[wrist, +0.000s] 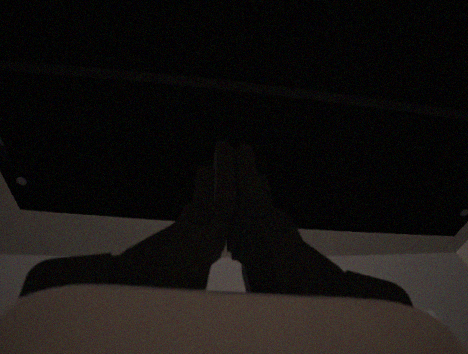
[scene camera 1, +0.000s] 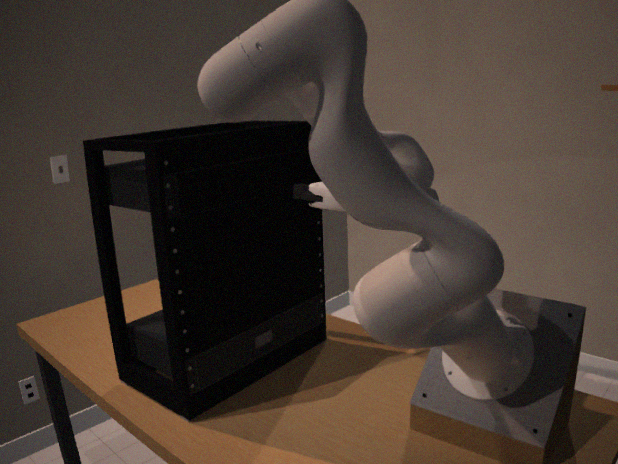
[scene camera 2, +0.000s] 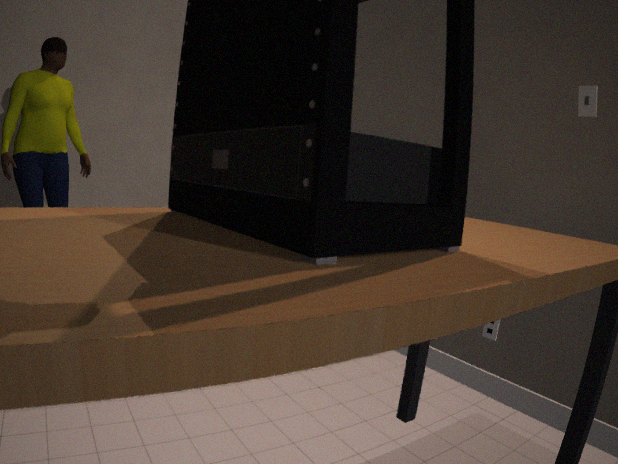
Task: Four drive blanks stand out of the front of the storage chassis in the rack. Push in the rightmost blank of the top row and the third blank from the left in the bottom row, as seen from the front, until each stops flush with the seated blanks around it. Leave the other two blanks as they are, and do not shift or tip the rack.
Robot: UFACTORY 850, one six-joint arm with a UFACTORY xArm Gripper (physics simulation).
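The black rack (scene camera 1: 175, 320) (scene camera 2: 332, 150) stands upright on the table. The storage chassis front is very dark, and I cannot make out the single drive blanks or which of them stand out. My gripper (scene camera 1: 296, 192) (wrist: 228, 168) is shut and empty. In scene camera 1 its fingertips are at the upper part of the rack's front, toward the far side. In the wrist view the fingertips lie over the dark front; I cannot tell whether they touch it. The gripper does not show in scene camera 2.
A lower unit with a small light label (scene camera 1: 264, 338) (scene camera 2: 220, 159) sits at the rack's bottom. The wooden table (scene camera 1: 310, 400) (scene camera 2: 200, 350) carries the rack and the grey robot base plate (scene camera 1: 480, 415). The arm reaches over from the right. A person in yellow (scene camera 2: 45, 112) stands beyond the table.
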